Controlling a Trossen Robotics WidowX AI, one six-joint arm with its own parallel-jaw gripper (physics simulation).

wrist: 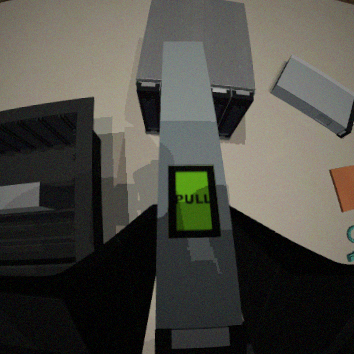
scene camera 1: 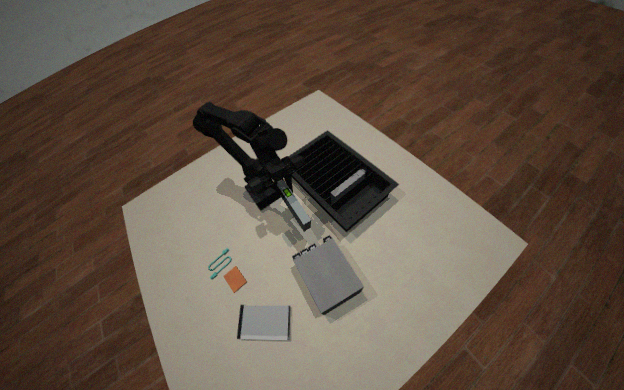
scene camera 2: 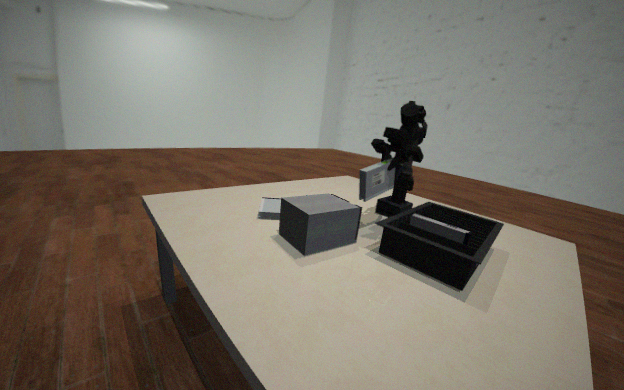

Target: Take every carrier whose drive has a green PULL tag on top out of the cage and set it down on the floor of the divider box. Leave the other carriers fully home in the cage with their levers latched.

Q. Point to a grey flat case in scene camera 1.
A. At 255, 322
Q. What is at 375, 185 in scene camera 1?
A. A black divider box.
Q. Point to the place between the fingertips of my gripper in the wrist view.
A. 188, 211
